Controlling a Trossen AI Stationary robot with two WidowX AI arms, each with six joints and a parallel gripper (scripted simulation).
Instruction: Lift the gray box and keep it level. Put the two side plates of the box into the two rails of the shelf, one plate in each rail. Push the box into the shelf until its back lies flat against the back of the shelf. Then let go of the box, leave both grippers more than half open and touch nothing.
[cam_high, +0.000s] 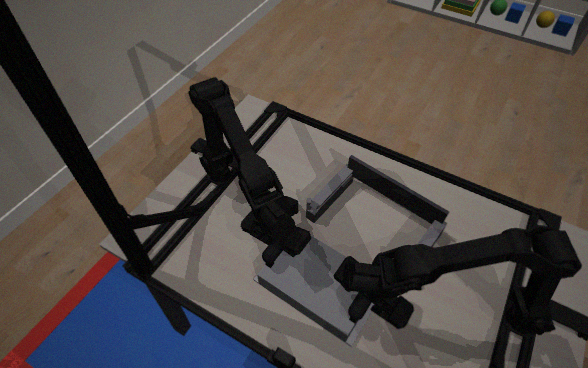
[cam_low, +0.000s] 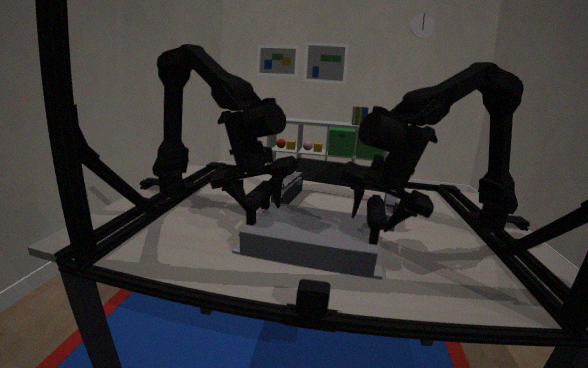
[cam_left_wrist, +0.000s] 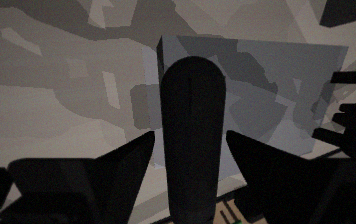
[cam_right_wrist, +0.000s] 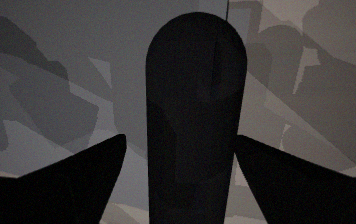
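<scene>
Right now my right hand is 120 mm to the right of the gray box, 50 mm above it and 10 mm short of it. From my right hand the other things lie so: dark back bar (350 mm ahead, 60 mm to the left, 30 mm below).
Right now my left hand is 120 mm to the left of the gray box, 50 mm above it and 10 mm past it. Round my left hand: dark back bar: 330 mm ahead, 190 mm to the right, 20 mm below.
</scene>
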